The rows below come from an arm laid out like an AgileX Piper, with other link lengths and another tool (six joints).
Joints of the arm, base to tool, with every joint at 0 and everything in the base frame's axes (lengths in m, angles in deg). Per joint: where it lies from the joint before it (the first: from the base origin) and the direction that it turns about. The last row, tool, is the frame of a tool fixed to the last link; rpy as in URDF.
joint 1: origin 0 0 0.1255 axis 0 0 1
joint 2: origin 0 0 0 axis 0 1 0
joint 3: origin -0.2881 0 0.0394 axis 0 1 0
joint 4: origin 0.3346 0 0.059 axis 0.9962 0 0.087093
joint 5: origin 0 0 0 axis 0 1 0
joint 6: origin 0.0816 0 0.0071 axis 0.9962 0 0.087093
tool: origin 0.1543 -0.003 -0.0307 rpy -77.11 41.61 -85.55
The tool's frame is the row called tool.
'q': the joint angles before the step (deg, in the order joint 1, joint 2, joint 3, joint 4, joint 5, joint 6). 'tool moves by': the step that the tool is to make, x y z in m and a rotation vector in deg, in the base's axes. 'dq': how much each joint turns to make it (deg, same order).
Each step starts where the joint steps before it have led.
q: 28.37 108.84 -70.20 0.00 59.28 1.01
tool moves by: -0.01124 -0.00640 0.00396 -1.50 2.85 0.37
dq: 0.00 -0.06 0.00 0.01 3.28 -0.38
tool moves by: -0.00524 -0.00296 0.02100 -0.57 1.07 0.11
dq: 0.00 -1.97 -0.91 -0.01 4.09 -0.11
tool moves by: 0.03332 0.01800 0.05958 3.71 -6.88 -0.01
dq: 0.00 -3.39 -7.55 0.00 3.12 0.01
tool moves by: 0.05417 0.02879 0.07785 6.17 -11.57 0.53
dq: 0.00 -0.81 -12.82 0.00 0.52 -0.53
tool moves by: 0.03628 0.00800 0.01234 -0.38 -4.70 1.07
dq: 0.00 4.14 -7.28 -2.33 -0.83 -0.90
